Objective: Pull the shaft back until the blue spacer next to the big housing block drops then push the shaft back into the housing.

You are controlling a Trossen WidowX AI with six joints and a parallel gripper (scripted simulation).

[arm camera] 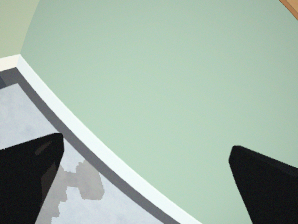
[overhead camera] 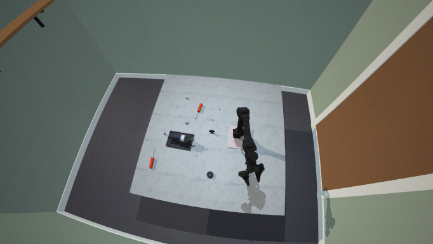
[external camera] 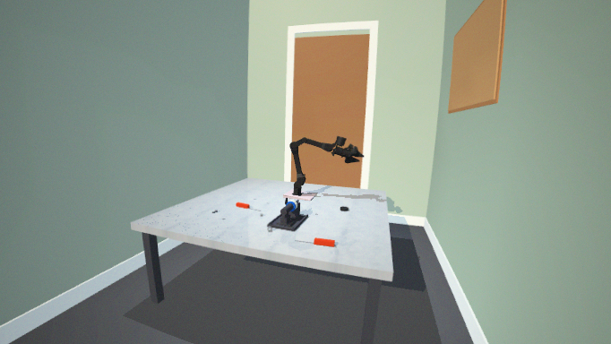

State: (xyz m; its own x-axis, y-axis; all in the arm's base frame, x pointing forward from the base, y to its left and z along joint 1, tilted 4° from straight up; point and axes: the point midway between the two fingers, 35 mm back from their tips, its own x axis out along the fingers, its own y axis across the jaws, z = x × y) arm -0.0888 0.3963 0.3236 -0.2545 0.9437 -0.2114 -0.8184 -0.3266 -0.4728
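Now: gripper tip 62 cm short of the baseplate, 35 cm to the left of it and 25 cm above it.
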